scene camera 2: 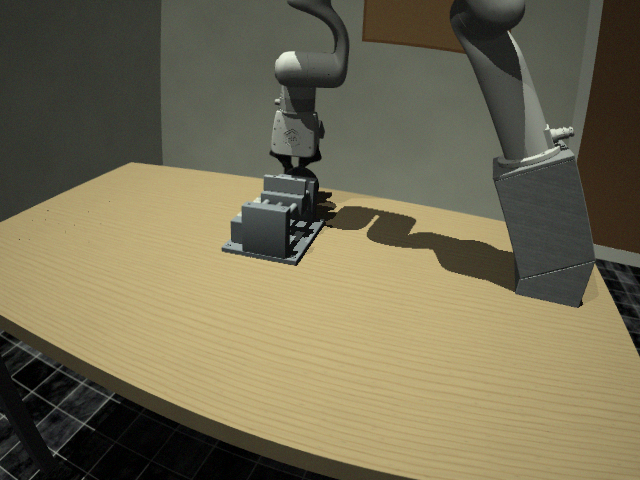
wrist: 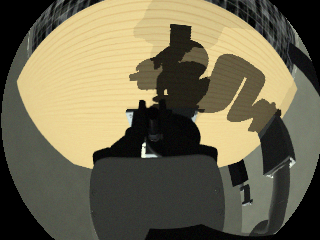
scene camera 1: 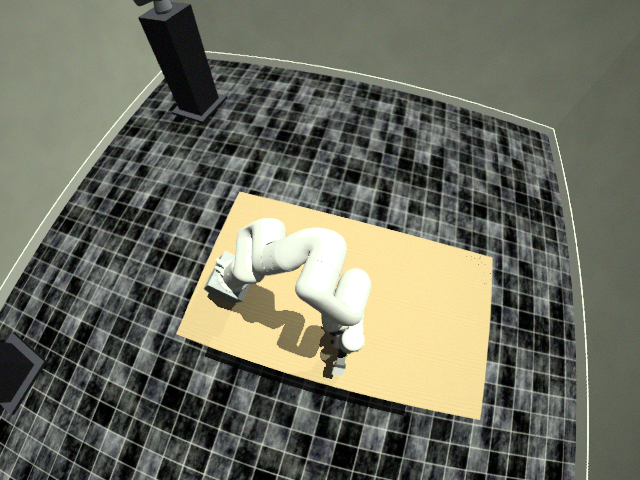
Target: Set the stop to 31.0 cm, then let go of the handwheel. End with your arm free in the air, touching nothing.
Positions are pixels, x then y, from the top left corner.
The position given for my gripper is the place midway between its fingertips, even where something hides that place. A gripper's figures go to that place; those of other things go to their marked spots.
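There is a stop fixture (scene camera 2: 270, 232), and it sits 78 cm from the lens. My own gripper (scene camera 2: 293, 183) is at 101 cm from the lens.
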